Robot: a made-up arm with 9 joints.
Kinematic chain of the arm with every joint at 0, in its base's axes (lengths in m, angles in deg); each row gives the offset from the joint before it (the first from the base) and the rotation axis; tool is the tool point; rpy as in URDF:
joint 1: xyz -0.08 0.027 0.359 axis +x
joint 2: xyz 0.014 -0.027 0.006 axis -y
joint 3: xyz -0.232 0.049 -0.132 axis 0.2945 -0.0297 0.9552
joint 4: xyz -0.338 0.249 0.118 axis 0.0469 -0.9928 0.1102
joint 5: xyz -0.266 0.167 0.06 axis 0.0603 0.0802 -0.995
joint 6: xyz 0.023 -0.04 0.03 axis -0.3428 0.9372 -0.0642
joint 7: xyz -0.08 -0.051 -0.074 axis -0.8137 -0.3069 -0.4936
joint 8: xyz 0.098 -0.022 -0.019 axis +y
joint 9: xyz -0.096 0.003 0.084 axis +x
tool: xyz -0.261 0.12 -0.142 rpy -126 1.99 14.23
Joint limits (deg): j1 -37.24..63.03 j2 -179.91..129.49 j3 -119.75..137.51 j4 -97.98..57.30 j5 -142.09..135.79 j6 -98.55..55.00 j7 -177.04..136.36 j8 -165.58..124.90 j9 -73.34..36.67
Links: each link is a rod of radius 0.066 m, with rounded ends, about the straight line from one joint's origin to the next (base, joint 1, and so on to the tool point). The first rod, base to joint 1, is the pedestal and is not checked.
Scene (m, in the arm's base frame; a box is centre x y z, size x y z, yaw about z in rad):
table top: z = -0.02
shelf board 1: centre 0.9 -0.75 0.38 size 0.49 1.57 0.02 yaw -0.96
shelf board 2: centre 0.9 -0.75 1 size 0.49 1.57 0.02 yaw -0.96
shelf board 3: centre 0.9 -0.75 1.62 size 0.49 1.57 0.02 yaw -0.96
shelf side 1: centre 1.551 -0.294 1 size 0.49 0.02 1.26 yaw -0.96
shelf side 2: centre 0.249 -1.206 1 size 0.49 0.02 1.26 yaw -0.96
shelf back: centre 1.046 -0.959 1 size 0.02 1.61 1.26 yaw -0.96
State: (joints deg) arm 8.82 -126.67 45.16 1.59 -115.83 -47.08 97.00 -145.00 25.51
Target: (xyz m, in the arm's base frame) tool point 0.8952 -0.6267 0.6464
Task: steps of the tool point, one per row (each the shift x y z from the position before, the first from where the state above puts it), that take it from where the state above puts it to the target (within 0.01 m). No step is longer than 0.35 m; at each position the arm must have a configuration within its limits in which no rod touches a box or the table.
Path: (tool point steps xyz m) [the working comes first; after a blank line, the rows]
Joints at the target: 29.73 -131.74 75.48 11.07 -128.01 -44.90 91.16 -155.76 22.56
Straight joint move there: clear.

1: 0.0700 -0.2748 -0.0130
2: 0.0235 -0.2767 -0.1012
3: -0.0292 -0.2450 -0.1825

